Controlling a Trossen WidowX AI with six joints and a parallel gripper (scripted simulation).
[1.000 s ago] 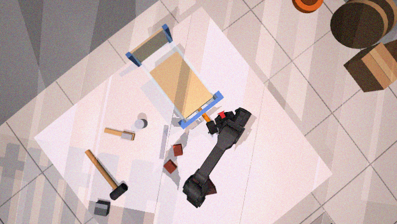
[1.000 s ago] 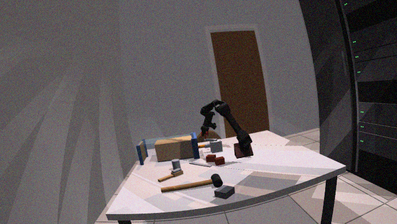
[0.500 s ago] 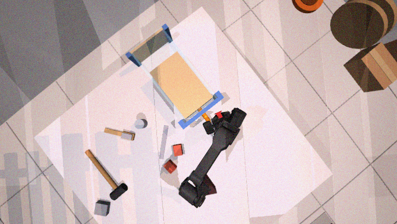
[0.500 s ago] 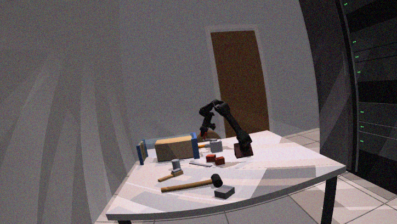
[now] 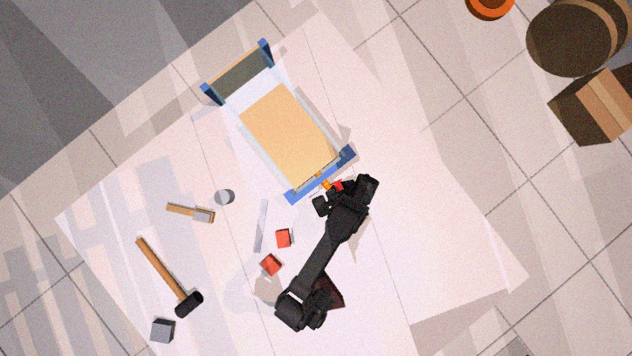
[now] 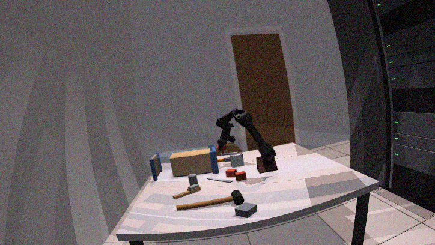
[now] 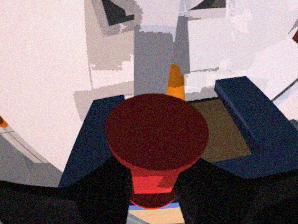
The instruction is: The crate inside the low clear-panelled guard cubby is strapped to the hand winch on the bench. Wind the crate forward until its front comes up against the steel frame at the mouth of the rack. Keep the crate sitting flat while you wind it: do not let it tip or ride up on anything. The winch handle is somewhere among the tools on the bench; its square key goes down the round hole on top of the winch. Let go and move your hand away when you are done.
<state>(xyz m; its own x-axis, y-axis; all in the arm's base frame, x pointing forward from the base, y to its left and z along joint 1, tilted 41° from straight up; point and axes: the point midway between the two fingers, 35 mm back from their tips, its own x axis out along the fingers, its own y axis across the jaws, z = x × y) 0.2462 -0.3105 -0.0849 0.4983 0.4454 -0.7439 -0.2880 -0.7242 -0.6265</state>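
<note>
Right now my gripper tip is 5 cm short of the blue steel frame, 2 cm to the right of it and 3 cm above it. Round my gripper tip: grey winch 13 cm behind, 3 cm to the left, 10 cm below; red knob 2 cm behind; grey crank bar 5 cm behind, 2 cm to the left, 3 cm below.
</note>
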